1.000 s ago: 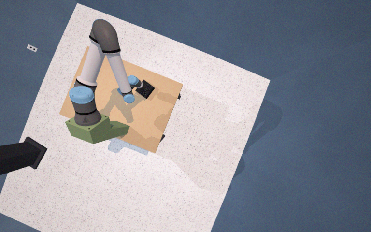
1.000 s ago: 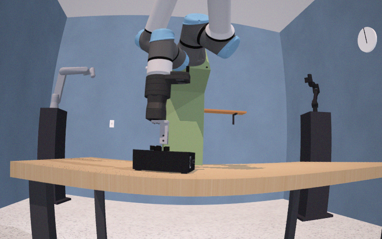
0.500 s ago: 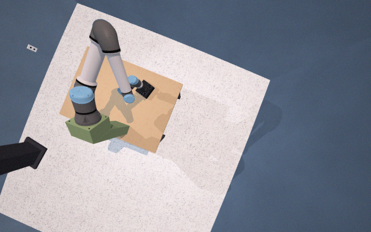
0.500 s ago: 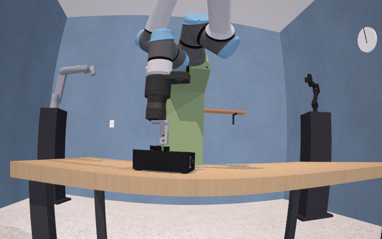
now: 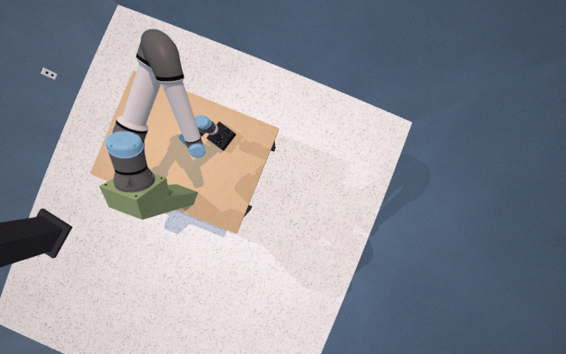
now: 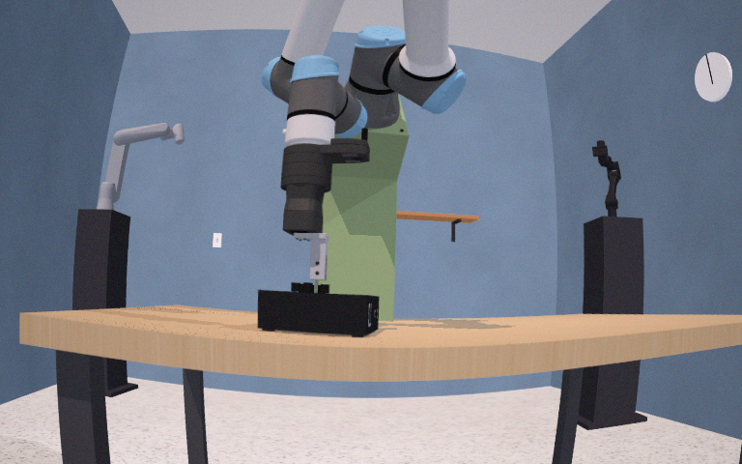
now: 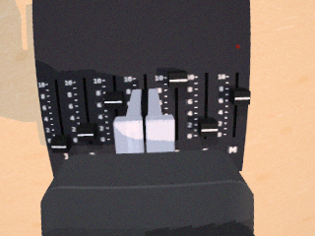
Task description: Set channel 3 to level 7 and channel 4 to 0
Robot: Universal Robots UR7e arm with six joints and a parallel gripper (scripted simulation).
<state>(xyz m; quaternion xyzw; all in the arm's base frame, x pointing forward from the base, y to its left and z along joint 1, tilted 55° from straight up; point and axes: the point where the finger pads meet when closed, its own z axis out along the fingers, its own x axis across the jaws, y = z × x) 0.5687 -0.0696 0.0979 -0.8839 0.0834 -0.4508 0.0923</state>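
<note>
Now: hand 3 cm above the channel 4 cap and 2 cm to the left of it. Round my hand: channel 5 cap (3 cm below, 2 cm ahead, 1 cm to the left); channel 2 cap (5 cm behind, 3 cm below, 2 cm to the right); channel 3 cap (3 cm below, 2 cm behind).
</note>
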